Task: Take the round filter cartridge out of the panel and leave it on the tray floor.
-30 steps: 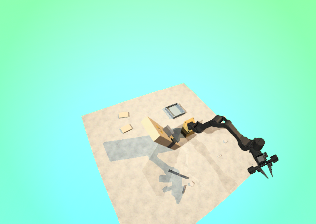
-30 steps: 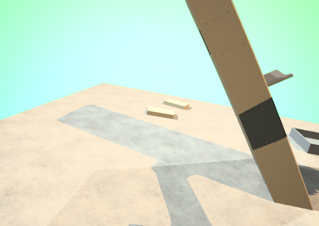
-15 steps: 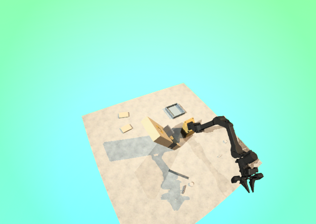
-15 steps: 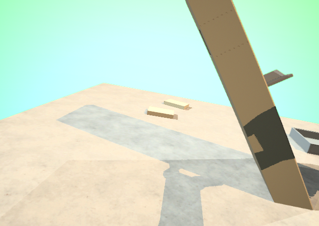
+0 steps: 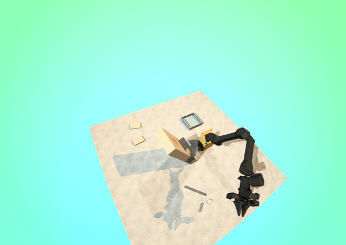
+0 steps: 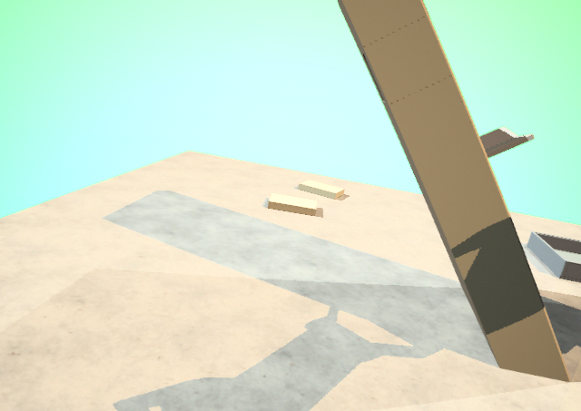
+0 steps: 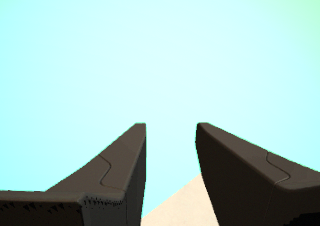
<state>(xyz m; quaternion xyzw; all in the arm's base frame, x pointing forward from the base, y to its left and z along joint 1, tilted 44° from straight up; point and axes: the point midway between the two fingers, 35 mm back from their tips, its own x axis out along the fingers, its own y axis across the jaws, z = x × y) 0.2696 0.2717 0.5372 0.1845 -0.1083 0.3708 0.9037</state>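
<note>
Right now the round filter cartridge is 580 mm to the right of my gripper tip, 70 mm ahead of it and 50 mm below it. The rest, counted from my gripper tip: grey tray (880 mm to the right, 330 mm behind, 310 mm below).
</note>
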